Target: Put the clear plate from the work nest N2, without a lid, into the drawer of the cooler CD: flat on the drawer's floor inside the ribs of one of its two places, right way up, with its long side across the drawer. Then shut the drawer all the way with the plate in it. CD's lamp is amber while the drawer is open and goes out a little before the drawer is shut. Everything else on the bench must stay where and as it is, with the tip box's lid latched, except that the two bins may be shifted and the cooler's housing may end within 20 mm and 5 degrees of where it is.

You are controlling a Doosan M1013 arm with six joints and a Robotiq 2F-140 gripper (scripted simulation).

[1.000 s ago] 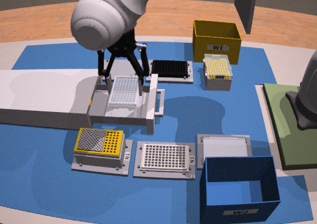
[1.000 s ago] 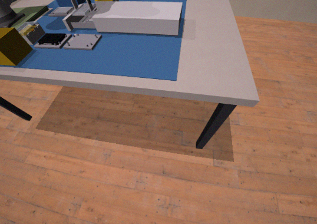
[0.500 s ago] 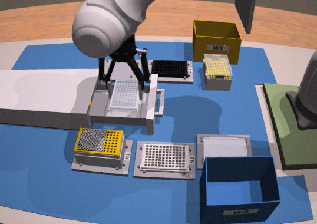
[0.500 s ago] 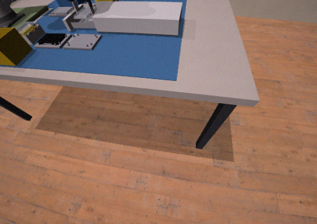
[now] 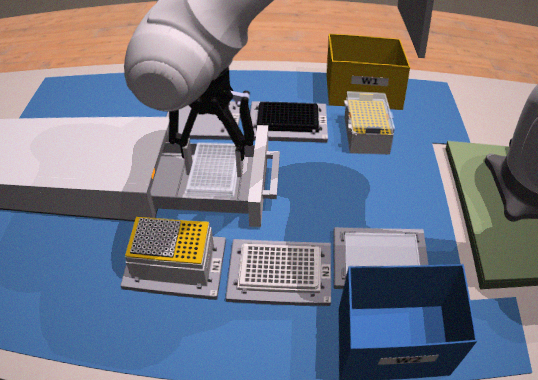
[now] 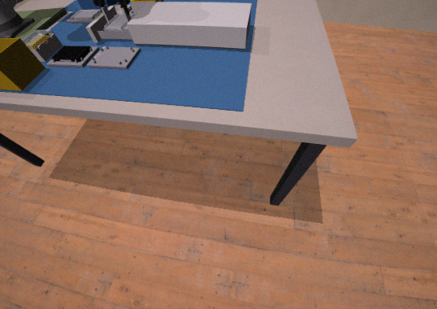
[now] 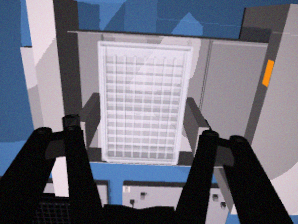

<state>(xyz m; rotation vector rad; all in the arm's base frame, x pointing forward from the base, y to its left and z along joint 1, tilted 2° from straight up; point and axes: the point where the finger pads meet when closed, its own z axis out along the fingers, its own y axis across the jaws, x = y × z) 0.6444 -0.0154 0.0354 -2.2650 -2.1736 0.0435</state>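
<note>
Now: the drawer 40 mm below my hand and 40 mm ahead of it. The rest, counted from my hand: clear plate 20 mm below; then tube rack 180 mm to the left, 50 mm ahead, 10 mm below; then cooler CD 170 mm ahead, 30 mm below, 10 mm to the right.
</note>
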